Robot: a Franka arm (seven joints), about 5 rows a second.
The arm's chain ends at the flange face. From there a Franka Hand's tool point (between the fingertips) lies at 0.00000 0.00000 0.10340 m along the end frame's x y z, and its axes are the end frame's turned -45 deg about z.
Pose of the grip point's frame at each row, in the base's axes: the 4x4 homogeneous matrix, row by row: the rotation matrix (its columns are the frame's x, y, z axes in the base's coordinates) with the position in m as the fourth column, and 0 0 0 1 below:
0.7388, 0.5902, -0.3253, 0.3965; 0.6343, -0.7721, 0.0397, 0.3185; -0.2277, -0.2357, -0.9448, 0.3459; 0, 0, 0, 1
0.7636, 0.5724, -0.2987, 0.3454; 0.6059, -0.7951, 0.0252, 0.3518; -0.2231, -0.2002, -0.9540, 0.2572; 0, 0, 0, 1
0.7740, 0.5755, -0.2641, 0.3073; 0.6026, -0.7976, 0.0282, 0.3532; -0.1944, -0.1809, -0.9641, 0.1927; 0, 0, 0, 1
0.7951, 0.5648, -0.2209, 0.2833; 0.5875, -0.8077, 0.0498, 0.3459; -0.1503, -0.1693, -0.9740, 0.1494; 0, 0, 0, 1
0.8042, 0.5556, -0.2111, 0.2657; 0.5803, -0.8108, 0.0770, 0.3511; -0.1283, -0.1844, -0.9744, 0.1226; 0, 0, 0, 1
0.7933, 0.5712, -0.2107, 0.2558; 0.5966, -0.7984, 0.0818, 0.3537; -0.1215, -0.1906, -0.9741, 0.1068; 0, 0, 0, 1
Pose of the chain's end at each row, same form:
0.9397, -0.1051, -0.3253, 0.4301; -0.0974, -0.9945, 0.0397, 0.3144; -0.3277, -0.0057, -0.9448, 0.4436; 0, 0, 0, 1
0.9447, -0.1352, -0.2987, 0.3763; -0.1338, -0.9907, 0.0252, 0.3492; -0.2993, 0.0162, -0.9540, 0.3558; 0, 0, 0, 1
0.9542, -0.1404, -0.2641, 0.3346; -0.1379, -0.9901, 0.0282, 0.3503; -0.2654, 0.0095, -0.9641, 0.2924; 0, 0, 0, 1
0.9616, -0.1628, -0.2209, 0.3061; -0.1557, -0.9866, 0.0498, 0.3408; -0.2260, -0.0134, -0.9740, 0.2501; 0, 0, 0, 1
0.9615, -0.1758, -0.2111, 0.2875; -0.1630, -0.9837, 0.0770, 0.3431; -0.2211, -0.0397, -0.9744, 0.2234; 0, 0, 0, 1
0.9648, -0.1570, -0.2107, 0.2776; -0.1427, -0.9864, 0.0818, 0.3452; -0.2207, -0.0489, -0.9741, 0.2075; 0, 0, 0, 1

